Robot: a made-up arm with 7 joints. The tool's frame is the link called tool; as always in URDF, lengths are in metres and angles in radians. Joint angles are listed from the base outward. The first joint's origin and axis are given. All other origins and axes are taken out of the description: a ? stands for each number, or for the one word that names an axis. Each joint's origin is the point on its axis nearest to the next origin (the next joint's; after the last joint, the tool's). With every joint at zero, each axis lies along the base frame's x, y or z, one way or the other. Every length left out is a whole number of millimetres.
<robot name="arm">
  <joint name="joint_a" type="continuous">
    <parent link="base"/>
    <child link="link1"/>
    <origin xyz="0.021 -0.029 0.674" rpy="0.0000 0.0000 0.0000"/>
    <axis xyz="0 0 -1"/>
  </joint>
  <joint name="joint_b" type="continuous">
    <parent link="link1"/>
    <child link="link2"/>
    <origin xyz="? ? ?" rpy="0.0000 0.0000 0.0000"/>
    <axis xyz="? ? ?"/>
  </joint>
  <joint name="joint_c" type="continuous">
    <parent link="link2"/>
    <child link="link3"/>
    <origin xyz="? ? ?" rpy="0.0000 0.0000 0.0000"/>
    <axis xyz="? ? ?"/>
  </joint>
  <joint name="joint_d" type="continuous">
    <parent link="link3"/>
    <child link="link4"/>
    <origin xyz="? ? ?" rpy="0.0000 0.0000 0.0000"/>
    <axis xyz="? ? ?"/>
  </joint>
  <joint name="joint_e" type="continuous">
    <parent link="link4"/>
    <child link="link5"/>
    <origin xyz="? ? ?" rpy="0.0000 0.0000 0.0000"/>
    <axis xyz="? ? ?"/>
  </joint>
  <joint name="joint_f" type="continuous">
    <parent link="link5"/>
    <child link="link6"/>
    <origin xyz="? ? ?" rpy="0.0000 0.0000 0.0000"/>
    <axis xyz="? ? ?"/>
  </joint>
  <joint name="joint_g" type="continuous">
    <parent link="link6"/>
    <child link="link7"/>
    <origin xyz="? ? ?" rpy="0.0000 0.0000 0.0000"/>
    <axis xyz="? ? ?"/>
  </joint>
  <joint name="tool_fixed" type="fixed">
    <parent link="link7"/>
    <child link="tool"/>
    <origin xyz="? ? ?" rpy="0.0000 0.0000 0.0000"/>
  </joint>
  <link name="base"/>
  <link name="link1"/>
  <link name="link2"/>
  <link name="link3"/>
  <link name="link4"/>
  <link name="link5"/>
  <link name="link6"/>
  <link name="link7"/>
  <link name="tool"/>
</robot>
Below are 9 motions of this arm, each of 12 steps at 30 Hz.
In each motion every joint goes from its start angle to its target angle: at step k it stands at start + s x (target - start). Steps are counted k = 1, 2, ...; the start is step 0. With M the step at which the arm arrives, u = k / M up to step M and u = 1 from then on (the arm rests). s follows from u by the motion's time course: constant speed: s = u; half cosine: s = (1 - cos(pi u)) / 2; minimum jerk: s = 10 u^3 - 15 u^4 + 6 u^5.
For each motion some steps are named. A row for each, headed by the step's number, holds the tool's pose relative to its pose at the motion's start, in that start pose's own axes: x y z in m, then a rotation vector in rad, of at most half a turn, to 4 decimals.
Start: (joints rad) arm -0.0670 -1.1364 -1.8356 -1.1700 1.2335 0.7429 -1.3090
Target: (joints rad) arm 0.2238 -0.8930 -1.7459 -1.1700 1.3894 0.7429 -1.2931
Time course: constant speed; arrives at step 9
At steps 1, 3, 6, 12:
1: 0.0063 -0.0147 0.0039 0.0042 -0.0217 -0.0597
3: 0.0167 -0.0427 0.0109 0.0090 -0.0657 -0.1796
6: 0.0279 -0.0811 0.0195 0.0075 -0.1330 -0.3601
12: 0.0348 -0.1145 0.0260 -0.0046 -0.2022 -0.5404

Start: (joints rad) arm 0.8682 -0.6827 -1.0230 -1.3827 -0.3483 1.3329 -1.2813
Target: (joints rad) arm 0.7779 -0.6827 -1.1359 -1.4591 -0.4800 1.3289 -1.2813
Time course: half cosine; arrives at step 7
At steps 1, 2, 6, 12:
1: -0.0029 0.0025 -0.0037 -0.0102 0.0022 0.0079
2: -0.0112 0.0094 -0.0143 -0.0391 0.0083 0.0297
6: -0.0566 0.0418 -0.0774 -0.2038 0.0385 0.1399
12: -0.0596 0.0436 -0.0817 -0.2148 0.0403 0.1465

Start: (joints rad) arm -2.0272 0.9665 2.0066 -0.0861 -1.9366 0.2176 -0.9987
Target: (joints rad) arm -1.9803 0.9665 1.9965 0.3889 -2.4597 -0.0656 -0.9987
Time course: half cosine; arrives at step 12
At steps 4, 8, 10, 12:
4: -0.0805 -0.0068 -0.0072 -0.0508 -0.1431 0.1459
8: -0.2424 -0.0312 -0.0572 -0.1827 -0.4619 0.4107
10: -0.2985 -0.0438 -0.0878 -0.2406 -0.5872 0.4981
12: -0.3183 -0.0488 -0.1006 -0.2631 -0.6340 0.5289

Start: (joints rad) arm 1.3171 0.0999 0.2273 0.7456 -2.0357 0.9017 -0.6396
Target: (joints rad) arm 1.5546 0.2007 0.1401 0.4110 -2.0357 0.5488 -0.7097
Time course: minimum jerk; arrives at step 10
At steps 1, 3, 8, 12:
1: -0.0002 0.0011 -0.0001 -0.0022 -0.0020 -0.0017
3: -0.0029 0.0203 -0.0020 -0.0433 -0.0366 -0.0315
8: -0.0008 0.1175 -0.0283 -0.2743 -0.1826 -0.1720
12: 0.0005 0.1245 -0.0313 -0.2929 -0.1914 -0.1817

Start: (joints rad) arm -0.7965 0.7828 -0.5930 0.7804 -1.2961 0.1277 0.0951
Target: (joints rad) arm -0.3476 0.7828 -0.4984 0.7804 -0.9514 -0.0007 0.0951
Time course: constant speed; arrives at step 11
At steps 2, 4, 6, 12:
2: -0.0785 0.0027 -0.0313 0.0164 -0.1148 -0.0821
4: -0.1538 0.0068 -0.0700 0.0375 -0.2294 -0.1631
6: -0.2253 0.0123 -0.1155 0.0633 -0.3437 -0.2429
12: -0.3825 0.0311 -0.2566 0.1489 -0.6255 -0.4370

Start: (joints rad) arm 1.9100 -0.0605 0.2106 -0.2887 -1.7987 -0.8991 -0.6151
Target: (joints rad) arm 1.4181 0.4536 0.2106 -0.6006 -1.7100 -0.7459 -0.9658
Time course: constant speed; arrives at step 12
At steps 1, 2, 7, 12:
1: -0.0250 -0.0242 -0.0021 0.0313 -0.0176 0.0391
2: -0.0490 -0.0487 -0.0068 0.0625 -0.0356 0.0790
7: -0.1494 -0.1714 -0.0660 0.2176 -0.1323 0.2913
12: -0.2079 -0.2822 -0.1766 0.3687 -0.2405 0.5237

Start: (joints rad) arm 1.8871 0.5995 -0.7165 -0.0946 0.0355 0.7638 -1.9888
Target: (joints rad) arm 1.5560 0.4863 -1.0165 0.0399 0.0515 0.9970 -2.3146
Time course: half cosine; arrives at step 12
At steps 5, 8, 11, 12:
5: 0.0730 -0.0878 0.0183 0.2251 0.1075 0.2206
8: 0.1590 -0.1734 0.0119 0.4786 0.2009 0.4189
11: 0.2150 -0.2211 -0.0055 0.6448 0.2495 0.5242
12: 0.2192 -0.2244 -0.0072 0.6572 0.2528 0.5314

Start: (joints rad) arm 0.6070 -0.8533 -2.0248 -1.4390 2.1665 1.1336 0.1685
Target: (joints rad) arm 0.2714 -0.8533 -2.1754 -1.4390 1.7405 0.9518 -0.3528
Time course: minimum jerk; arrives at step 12
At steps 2, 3, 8, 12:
2: 0.0005 0.0023 0.0054 -0.0200 0.0053 0.0271
3: 0.0016 0.0068 0.0157 -0.0578 0.0166 0.0800
8: 0.0196 0.0533 0.1034 -0.3863 0.2043 0.6719
12: 0.0267 0.0671 0.1253 -0.4637 0.2865 0.8703

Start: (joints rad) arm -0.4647 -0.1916 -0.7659 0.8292 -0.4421 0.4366 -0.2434
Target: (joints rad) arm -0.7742 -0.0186 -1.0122 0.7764 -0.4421 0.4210 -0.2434
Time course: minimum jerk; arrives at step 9
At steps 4, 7, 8, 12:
4: 0.0325 0.0246 0.0239 -0.1549 0.0950 0.1354
7: 0.0727 0.0670 0.0445 -0.3575 0.2203 0.3204
8: 0.0773 0.0728 0.0461 -0.3821 0.2357 0.3436
12: 0.0781 0.0738 0.0464 -0.3864 0.2385 0.3478

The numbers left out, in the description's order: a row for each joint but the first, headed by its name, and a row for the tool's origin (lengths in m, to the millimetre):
joint_b: xyz 0.018 -0.032 0.000, axis 0 1 0
joint_c: xyz 0.028 0.000 0.480, axis 0 0 -1
joint_d: xyz -0.001 -0.025 0.000, axis 0 1 0
joint_e: xyz -0.024 0.000 0.369, axis 0 0 -1
joint_f: xyz -0.001 0.019 0.000, axis 0 1 0
joint_g: xyz -0.012 0.000 0.197, axis 0 0 -1
tool: xyz -0.010 -0.005 0.000

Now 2 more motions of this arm.
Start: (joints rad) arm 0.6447 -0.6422 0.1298 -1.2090 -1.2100 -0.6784 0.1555
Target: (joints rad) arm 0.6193 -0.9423 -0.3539 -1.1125 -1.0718 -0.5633 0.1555
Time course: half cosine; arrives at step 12
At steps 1, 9, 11, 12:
1: -0.0033 0.0001 0.0039 0.0008 -0.0070 0.0000
9: -0.1754 -0.0047 0.1503 0.0803 -0.3209 0.0461
11: -0.2014 -0.0075 0.1655 0.0984 -0.3632 0.0617
12: -0.2047 -0.0080 0.1673 0.1009 -0.3686 0.0639

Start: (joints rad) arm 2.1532 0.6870 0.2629 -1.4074 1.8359 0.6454 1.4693
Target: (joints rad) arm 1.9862 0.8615 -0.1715 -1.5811 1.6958 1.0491 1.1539
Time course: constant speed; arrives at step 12
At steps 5, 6, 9, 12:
5: -0.0297 0.1372 -0.0184 -0.4044 -0.0642 0.2086
6: -0.0363 0.1642 -0.0279 -0.4868 -0.0704 0.2447
9: -0.0557 0.2423 -0.0674 -0.7358 -0.0751 0.3401
12: -0.0725 0.3136 -0.1226 -0.9859 -0.0579 0.4144

